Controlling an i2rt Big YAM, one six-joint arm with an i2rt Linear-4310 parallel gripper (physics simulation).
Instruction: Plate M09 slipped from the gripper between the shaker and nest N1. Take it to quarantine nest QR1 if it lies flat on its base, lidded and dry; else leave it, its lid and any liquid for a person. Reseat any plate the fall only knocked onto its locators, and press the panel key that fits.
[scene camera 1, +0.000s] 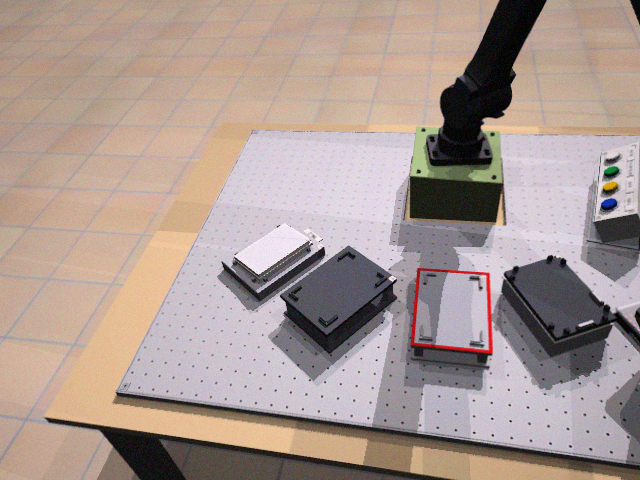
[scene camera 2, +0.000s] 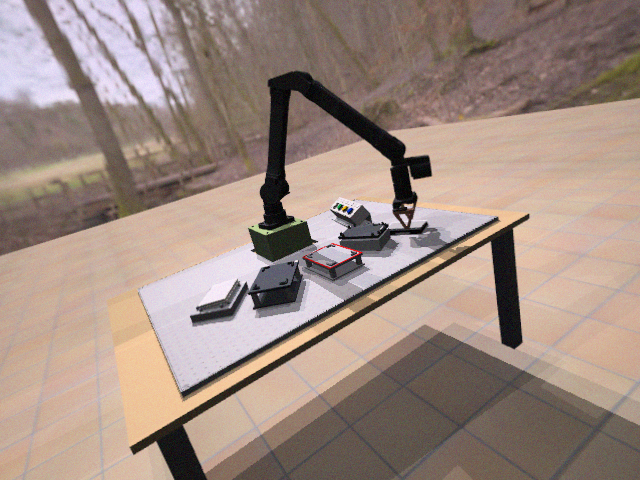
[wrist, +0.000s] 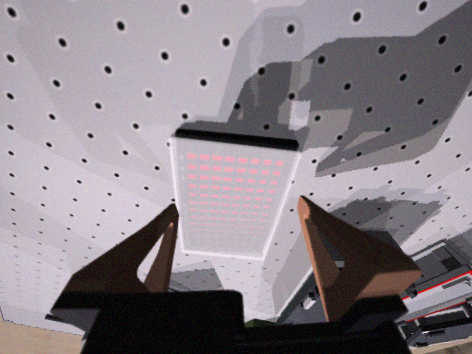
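Seen in the pictures: gripper, fingertip midpoint: (scene camera 2: 409, 224) (wrist: 237, 205); arm's base, origin of the base link: (scene camera 1: 458, 152) (scene camera 2: 276, 224).
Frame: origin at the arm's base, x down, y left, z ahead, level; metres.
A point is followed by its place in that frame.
A plate with pink wells (wrist: 227, 175) @[y 0.273, x 0.075, z 0.439 m] (scene camera 2: 420, 225) @[y 0.254, x 0.073, z 0.463 m] (scene camera 1: 627, 312) @[y 0.209, x 0.072, z 0.364 m] lies on the perforated board, with a black side towards the top of the wrist view; whether it is lidded is unclear. My gripper (wrist: 237, 205) @[y 0.255, x 0.072, z 0.417 m] (scene camera 2: 407, 225) @[y 0.255, x 0.072, z 0.417 m] is open and empty, its fingertips on either side of the plate. A red-rimmed nest (scene camera 1: 451, 349) @[y -0.074, x 0.056, z 0.433 m] (scene camera 2: 318, 262) @[y -0.113, x 0.056, z 0.349 m] stands mid-board. A white-topped plate (scene camera 1: 272, 250) @[y -0.372, x 0.051, z 0.200 m] (scene camera 2: 219, 293) @[y -0.380, x 0.050, z 0.210 m] sits on a low dark base (scene camera 1: 261, 293) @[y -0.388, x 0.076, z 0.284 m] (scene camera 2: 209, 315) @[y -0.438, x 0.081, z 0.241 m]; its seating is unclear. The key panel (scene camera 1: 603, 212) @[y 0.232, x 0.037, z 0.167 m] (scene camera 2: 360, 212) @[y 0.255, x 0.039, z 0.198 m] has white, green, yellow and blue keys. No liquid is distinguishable.
A dark stand (scene camera 1: 338, 289) @[y -0.246, x 0.041, z 0.314 m] (scene camera 2: 276, 276) @[y -0.248, x 0.041, z 0.319 m] stands between the low base and red-rimmed nest. A dark block with pegs (scene camera 1: 555, 297) @[y 0.097, x 0.039, z 0.355 m] (scene camera 2: 364, 232) @[y 0.088, x 0.039, z 0.365 m] stands between that nest and the pink-welled plate. The green arm pedestal (scene camera 1: 454, 198) @[y -0.017, x 0.049, z 0.086 m] (scene camera 2: 279, 243) @[y -0.061, x 0.046, z 0.079 m] is at the back.
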